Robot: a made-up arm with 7 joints. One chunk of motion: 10 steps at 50 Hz.
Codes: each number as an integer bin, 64 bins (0 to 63) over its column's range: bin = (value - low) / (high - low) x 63, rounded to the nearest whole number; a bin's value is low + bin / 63 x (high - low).
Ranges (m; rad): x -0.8..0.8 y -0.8..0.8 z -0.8..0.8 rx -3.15..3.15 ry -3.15..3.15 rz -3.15..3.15
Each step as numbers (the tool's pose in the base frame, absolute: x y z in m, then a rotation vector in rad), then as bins.
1 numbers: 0.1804 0.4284 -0.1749 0.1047 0.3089 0.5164
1 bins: 39 48 25 33 35 37
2 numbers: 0.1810 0.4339 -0.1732 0.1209 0.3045 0.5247
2 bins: 39 49 25 33 35 37
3 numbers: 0.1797 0.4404 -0.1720 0.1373 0.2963 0.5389
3 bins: 39 49 25 33 34 37
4 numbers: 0.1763 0.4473 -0.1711 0.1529 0.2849 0.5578
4 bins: 38 49 25 33 34 37
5 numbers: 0.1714 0.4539 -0.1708 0.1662 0.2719 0.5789
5 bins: 38 49 25 33 34 37
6 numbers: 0.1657 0.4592 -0.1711 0.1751 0.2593 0.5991
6 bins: 38 50 25 33 34 37
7 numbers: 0.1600 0.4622 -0.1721 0.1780 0.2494 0.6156
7 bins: 38 50 25 33 34 38
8 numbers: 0.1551 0.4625 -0.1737 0.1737 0.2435 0.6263
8 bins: 38 50 25 33 34 38
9 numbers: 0.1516 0.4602 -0.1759 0.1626 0.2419 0.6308
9 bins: 37 50 25 33 34 38
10 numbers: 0.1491 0.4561 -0.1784 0.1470 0.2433 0.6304
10 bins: 37 49 24 33 34 38
